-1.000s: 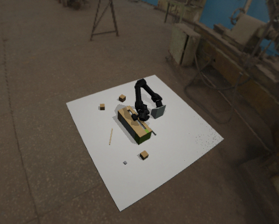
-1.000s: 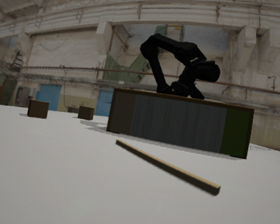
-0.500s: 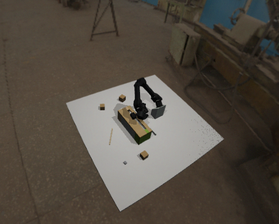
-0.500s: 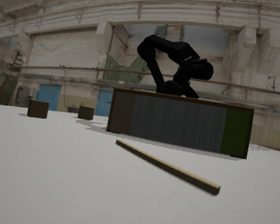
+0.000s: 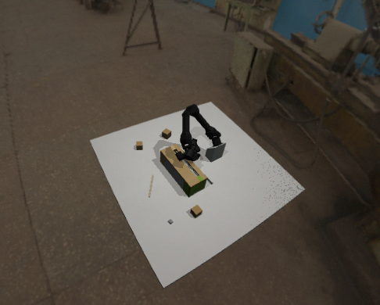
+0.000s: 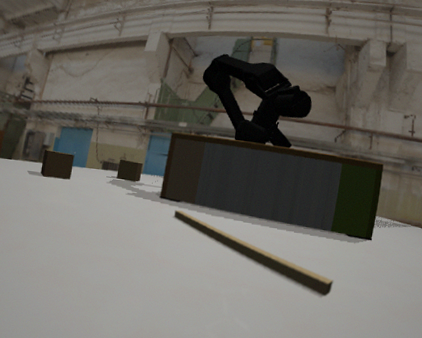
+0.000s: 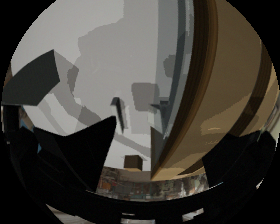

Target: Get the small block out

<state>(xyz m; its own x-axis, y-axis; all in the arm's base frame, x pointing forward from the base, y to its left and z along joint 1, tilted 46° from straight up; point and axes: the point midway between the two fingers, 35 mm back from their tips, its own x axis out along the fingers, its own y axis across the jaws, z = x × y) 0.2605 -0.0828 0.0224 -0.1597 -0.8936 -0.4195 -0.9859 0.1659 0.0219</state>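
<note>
The green block is 5 cm ahead of my gripper tip and 3 cm to the right of it. Round my gripper tip: tiny grey piece (39 cm ahead, 32 cm to the left, 8 cm below); box (7 cm to the left, 4 cm ahead, 2 cm below).
</note>
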